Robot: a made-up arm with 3 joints. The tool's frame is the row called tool. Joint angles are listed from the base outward. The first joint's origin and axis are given. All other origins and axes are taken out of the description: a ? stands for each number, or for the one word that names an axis. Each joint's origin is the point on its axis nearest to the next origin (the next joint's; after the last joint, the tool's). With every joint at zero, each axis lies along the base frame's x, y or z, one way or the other. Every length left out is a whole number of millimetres.
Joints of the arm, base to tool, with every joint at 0 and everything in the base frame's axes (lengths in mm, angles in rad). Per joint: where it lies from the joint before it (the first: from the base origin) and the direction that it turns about. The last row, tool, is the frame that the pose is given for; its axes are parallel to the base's.
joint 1: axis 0 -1 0 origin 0 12 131
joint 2: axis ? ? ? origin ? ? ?
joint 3: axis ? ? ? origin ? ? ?
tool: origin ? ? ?
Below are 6 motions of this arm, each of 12 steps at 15 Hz.
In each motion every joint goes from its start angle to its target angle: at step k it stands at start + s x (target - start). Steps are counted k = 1, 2, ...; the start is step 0. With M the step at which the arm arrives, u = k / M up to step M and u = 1 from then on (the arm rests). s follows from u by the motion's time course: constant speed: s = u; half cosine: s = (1 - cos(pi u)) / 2; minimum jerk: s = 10 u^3 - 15 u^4 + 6 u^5.
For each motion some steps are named. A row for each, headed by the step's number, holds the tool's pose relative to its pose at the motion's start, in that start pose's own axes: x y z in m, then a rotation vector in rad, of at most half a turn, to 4 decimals.
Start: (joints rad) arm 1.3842 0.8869 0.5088
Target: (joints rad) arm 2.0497 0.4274 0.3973
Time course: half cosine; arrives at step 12
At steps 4, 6, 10, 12:
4: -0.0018 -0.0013 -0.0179 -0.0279 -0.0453 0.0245
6: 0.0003 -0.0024 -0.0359 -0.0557 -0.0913 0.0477
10: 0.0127 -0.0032 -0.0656 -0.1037 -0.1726 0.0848
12: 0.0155 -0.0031 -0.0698 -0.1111 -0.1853 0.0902

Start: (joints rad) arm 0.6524 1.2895 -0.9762
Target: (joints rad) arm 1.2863 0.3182 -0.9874
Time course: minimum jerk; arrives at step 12
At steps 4, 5, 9, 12:
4: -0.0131 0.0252 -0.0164 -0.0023 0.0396 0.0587
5: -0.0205 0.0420 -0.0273 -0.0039 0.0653 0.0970
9: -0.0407 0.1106 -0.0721 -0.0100 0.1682 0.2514
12: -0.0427 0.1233 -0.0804 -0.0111 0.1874 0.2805

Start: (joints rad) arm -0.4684 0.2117 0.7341
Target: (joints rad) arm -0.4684 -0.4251 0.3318
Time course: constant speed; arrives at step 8
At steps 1, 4, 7, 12:
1: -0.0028 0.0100 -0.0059 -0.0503 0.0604 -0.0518
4: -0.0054 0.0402 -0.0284 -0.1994 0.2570 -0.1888
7: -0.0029 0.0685 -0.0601 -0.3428 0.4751 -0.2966
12: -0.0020 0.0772 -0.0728 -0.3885 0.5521 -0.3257

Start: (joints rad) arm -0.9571 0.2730 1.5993
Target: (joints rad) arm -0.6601 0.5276 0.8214
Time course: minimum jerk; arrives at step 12
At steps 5, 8, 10, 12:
5: 0.0493 0.1039 -0.0012 -0.2688 -0.0203 0.1907
8: 0.0587 0.2322 -0.0377 -0.6048 -0.1218 0.4256
10: 0.0486 0.2750 -0.0618 -0.7322 -0.1850 0.5121
12: 0.0459 0.2829 -0.0674 -0.7577 -0.1994 0.5291

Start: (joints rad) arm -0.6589 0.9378 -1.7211
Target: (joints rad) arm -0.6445 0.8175 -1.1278
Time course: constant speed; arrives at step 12
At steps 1, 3, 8, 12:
1: -0.0023 -0.0151 -0.0023 0.0494 -0.0011 0.0088
3: -0.0060 -0.0449 -0.0093 0.1483 -0.0020 0.0264
8: -0.0105 -0.1148 -0.0403 0.3954 0.0034 0.0710
12: -0.0097 -0.1636 -0.0781 0.5927 0.0157 0.1063

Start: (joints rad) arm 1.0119 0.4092 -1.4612
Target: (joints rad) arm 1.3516 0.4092 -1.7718
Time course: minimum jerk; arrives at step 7
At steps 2, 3, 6, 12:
2: 0.0128 0.0162 0.0014 -0.0449 -0.0043 -0.0490
3: 0.0354 0.0398 0.0024 -0.1141 -0.0066 -0.1249
6: 0.1142 0.0925 -0.0017 -0.3006 0.0140 -0.3328
12: 0.1177 0.0940 -0.0020 -0.3076 0.0156 -0.3407

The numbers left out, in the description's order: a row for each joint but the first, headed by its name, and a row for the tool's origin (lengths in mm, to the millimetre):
joint 2: axis 0 -1 0, xyz -122 0 -119
joint 3: axis 1 0 0, xyz 129 0 -262
tool: xyz 0 -42 333

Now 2 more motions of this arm.
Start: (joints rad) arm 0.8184 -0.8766 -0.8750
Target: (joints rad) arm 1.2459 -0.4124 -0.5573
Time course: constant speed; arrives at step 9
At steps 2, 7, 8, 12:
2: 0.0137 -0.0445 0.0138 0.0704 -0.1323 -0.1475
7: 0.0044 -0.1483 0.0365 0.2371 -0.5080 -0.4746
8: -0.0032 -0.1661 0.0378 0.2674 -0.5905 -0.5325
12: -0.0121 -0.1827 0.0377 0.2963 -0.6753 -0.5877

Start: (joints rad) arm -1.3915 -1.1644 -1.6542
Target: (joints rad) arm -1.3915 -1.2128 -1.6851
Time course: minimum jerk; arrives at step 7
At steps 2, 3, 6, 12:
2: -0.0017 0.0024 0.0003 -0.0045 -0.0006 0.0070
3: -0.0045 0.0060 0.0006 -0.0114 -0.0016 0.0177
6: -0.0123 0.0159 0.0016 -0.0302 -0.0046 0.0470
12: -0.0126 0.0162 0.0016 -0.0309 -0.0048 0.0482

